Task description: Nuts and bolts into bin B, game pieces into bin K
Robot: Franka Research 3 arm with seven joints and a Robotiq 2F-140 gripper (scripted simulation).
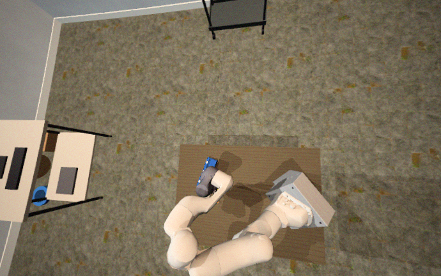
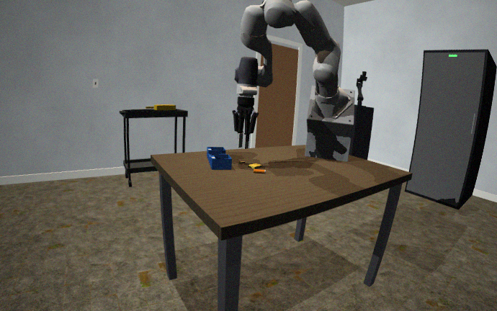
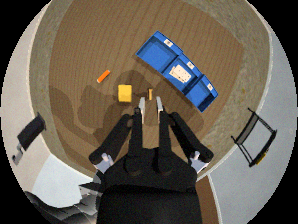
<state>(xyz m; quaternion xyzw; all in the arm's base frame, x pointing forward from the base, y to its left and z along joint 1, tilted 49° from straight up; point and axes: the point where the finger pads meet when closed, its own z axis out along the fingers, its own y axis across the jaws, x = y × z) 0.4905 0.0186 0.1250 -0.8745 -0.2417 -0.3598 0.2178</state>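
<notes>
Right now the thin tan bolt is 10 cm below my hand. From my hand the other things lie so: yellow block (10 cm below, 6 cm to the left, 5 cm behind); pale beige piece (11 cm ahead, 9 cm below, 3 cm to the right); orange piece (15 cm to the left, 10 cm below, 4 cm behind).
</notes>
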